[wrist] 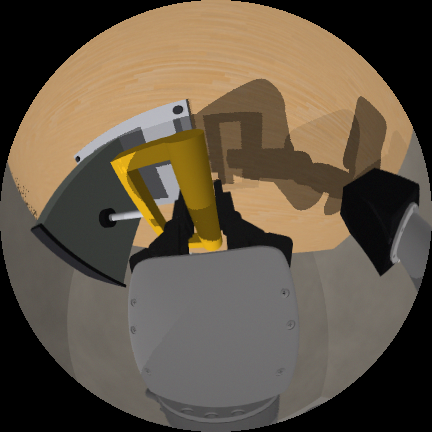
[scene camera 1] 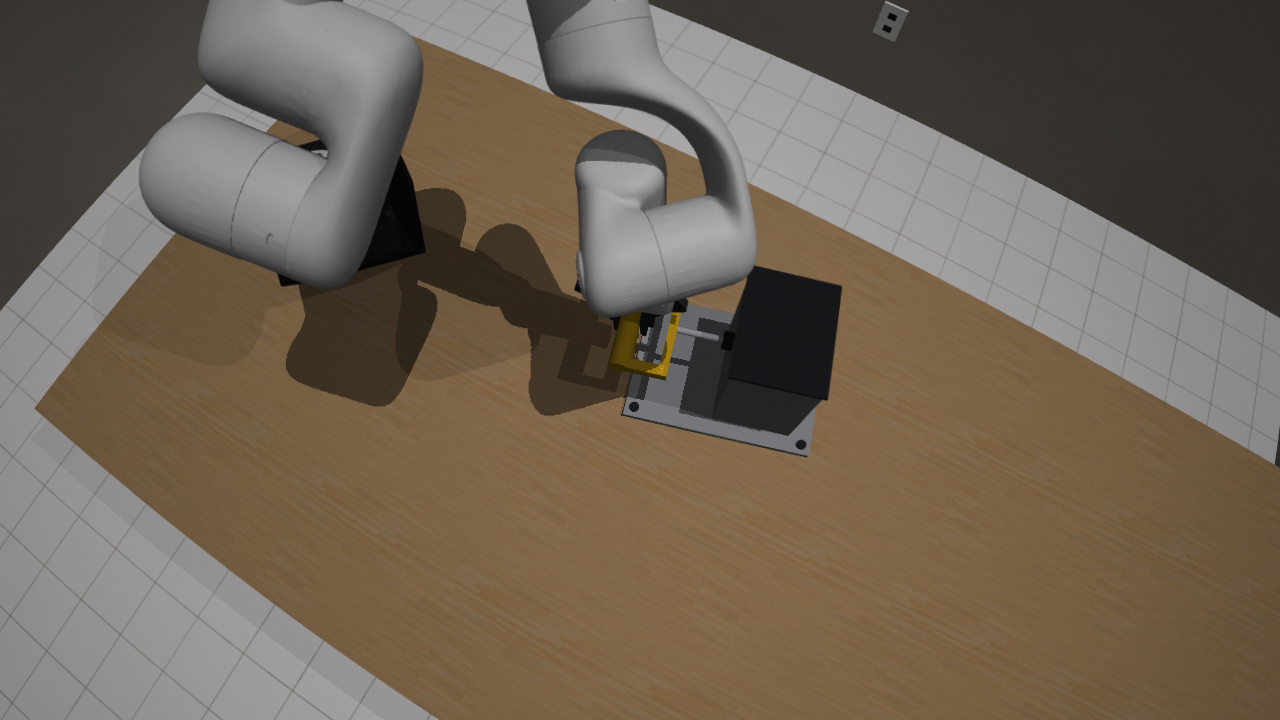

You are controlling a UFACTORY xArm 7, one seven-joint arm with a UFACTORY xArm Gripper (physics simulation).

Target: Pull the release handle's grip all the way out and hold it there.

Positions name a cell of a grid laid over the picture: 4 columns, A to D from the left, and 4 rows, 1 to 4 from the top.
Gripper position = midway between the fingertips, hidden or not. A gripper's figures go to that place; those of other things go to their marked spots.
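Scene:
My gripper (wrist: B2) is 14 cm from the lens. As for the grey base plate (wrist: B2), I find it 19 cm from the lens.

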